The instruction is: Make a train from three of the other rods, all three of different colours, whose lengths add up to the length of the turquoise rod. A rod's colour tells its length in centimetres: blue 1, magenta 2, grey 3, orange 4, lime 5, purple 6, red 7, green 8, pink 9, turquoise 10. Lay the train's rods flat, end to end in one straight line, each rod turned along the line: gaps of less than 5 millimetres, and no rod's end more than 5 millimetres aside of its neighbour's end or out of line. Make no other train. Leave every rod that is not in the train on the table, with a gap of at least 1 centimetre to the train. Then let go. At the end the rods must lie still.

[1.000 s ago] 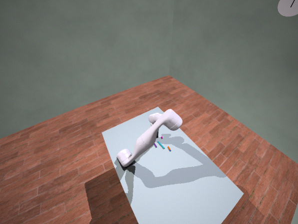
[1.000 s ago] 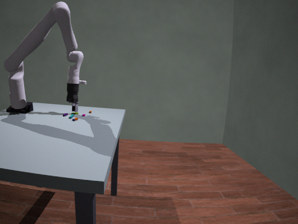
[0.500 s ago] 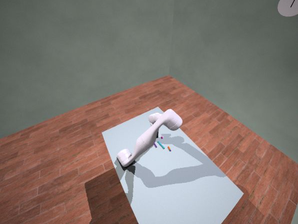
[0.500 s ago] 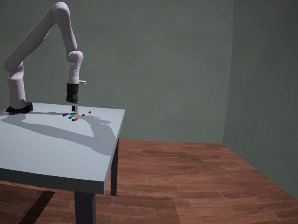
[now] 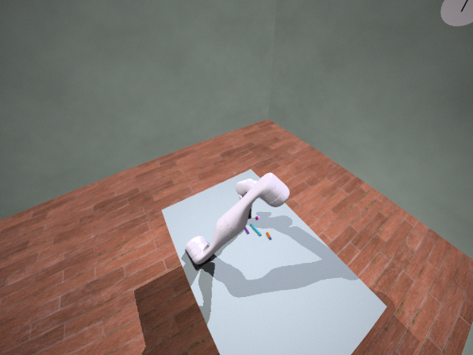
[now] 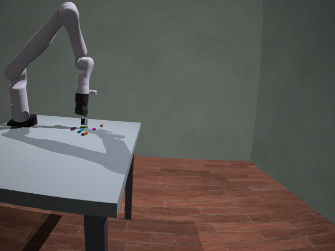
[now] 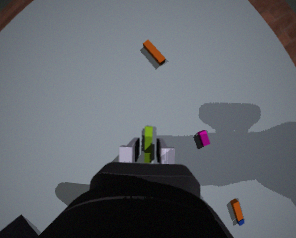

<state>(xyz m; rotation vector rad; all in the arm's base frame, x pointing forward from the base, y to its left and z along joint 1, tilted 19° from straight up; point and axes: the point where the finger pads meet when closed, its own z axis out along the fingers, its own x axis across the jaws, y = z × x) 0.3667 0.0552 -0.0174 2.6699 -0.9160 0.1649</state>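
Now: hand 3 cm above the lime rod. From my hand the other things lie so: turquoise rod (11 cm to the right, 3 cm below, 1 cm ahead); magenta rod (7 cm ahead, 4 cm to the right, 3 cm below); purple rod (7 cm to the right, 4 cm behind, 3 cm below).
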